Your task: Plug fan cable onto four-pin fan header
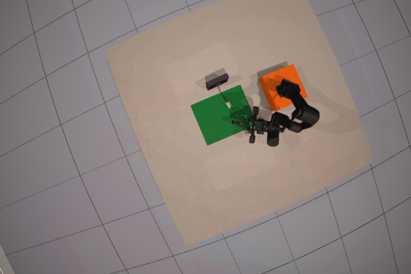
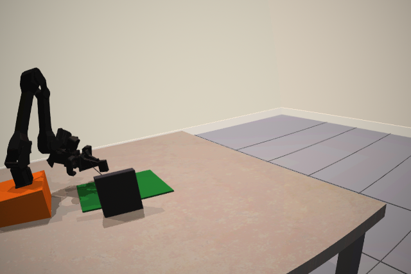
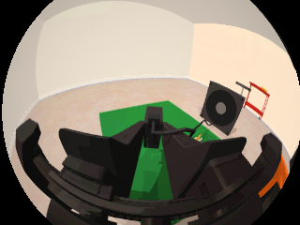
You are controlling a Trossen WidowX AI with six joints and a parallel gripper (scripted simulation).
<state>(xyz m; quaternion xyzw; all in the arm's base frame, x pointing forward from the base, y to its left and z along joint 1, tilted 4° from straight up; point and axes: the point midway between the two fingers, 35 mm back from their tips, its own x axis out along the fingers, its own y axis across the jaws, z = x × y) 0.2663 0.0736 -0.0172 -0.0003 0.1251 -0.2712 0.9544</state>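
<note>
My gripper tip is 40 mm short of the green board, 60 mm to the left of it and 100 mm above it. From my gripper tip the other things lie so: white four-pin header (10 mm behind, 100 mm to the right, 90 mm below); then black fan (230 mm to the right, 30 mm below); then dark plug (10 mm ahead, 10 mm to the right, 10 mm below).
</note>
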